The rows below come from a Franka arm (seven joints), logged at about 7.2 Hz.
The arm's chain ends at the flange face. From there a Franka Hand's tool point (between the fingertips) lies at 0.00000 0.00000 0.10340 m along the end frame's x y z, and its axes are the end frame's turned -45 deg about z.
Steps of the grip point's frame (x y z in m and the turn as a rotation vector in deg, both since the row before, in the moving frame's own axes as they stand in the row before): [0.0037, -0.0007, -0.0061, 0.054, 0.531, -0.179]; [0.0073, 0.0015, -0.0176, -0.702, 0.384, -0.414]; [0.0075, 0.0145, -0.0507, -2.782, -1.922, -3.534]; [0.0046, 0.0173, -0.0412, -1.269, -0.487, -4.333]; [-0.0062, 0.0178, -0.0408, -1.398, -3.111, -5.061]
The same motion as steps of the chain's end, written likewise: [0.0015, -0.0024, -0.0061, 0.414, 0.337, -0.179]; [0.0048, -0.0045, -0.0176, -0.225, 0.768, -0.414]; [0.0143, -0.0010, -0.0505, -3.326, 0.608, -3.534]; [0.0144, 0.0068, -0.0412, -1.242, 0.553, -4.333]; [0.0101, 0.0111, -0.0406, -3.188, -1.211, -5.061]
